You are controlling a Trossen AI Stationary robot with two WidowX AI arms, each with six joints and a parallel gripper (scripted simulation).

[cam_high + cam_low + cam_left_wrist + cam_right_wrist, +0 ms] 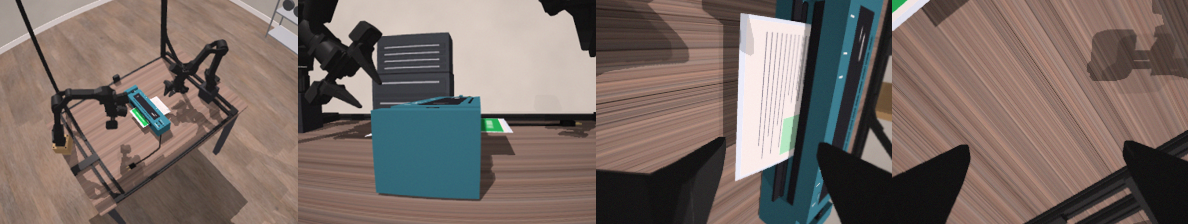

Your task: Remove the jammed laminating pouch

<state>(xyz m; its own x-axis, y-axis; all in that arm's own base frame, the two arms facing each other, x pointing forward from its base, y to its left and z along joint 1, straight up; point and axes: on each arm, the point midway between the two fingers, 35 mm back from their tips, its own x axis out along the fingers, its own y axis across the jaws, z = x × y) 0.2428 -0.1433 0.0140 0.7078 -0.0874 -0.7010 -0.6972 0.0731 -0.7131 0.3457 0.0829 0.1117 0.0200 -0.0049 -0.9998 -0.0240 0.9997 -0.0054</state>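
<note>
The release key lies 23 cm behind my right hand, 19 cm to the left of it and 12 cm below it. From my right hand the other things lie so: plug: 23 cm ahead, 19 cm below.
</note>
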